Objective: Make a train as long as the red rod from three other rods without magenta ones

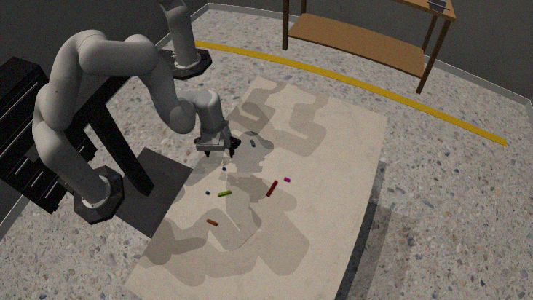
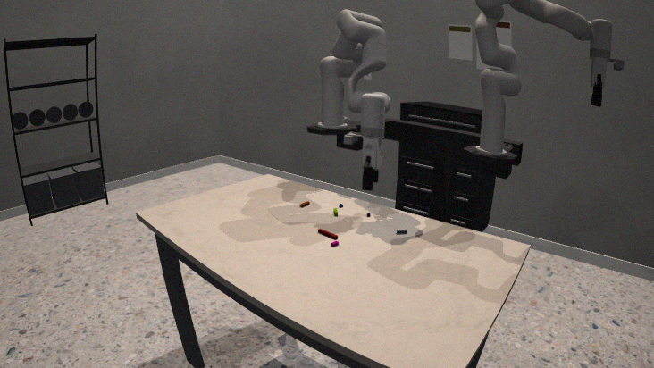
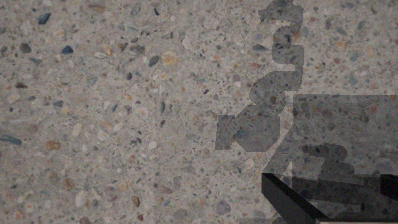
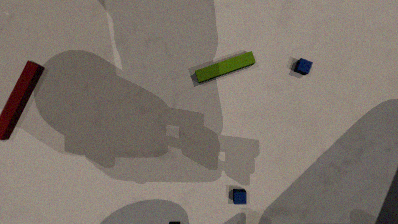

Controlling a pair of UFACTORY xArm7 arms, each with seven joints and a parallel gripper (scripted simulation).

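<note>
The lime rod lies 11 cm below my right hand, 10 cm to the right of it and 4 cm ahead of it. Round my right hand: red rod (20 cm ahead, 11 cm below, 2 cm to the right); then grey rod (15 cm to the left, 11 cm below, 6 cm ahead); then orange rod (23 cm to the right, 11 cm below, 5 cm ahead).
</note>
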